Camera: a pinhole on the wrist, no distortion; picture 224 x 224 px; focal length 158.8 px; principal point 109.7 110.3 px. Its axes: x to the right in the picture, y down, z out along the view. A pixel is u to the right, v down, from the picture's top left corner.
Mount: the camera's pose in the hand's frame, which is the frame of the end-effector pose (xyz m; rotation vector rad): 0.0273 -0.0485 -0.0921 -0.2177 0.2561 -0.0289
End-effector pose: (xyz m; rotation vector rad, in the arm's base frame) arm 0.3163 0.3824 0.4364 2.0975 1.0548 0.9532
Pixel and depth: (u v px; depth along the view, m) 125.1 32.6 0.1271
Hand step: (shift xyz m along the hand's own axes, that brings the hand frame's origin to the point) 0.0715 -0.0832 0.0383
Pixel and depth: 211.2 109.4 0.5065
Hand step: 0.4692 0.0369 0.3063
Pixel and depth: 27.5 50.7 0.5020
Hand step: -0.0964 -0.1125 0.4872
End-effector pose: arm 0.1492 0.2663 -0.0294 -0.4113 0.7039 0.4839
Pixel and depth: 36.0 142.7 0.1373
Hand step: 0.0006 0.0112 0.0472
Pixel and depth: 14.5 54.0 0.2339
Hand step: -0.0489 -0.0725 0.1815
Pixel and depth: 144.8 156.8 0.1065
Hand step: 0.0772 0.0030 -0.0042
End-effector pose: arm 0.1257 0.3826 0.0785 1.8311 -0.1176 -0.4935
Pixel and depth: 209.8 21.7 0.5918
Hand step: 0.5384 -0.2674 0.4457
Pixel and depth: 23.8 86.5 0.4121
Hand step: -0.0835 -0.0098 0.3657
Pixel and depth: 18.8 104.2 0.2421
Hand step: -0.0451 0.0010 0.1729
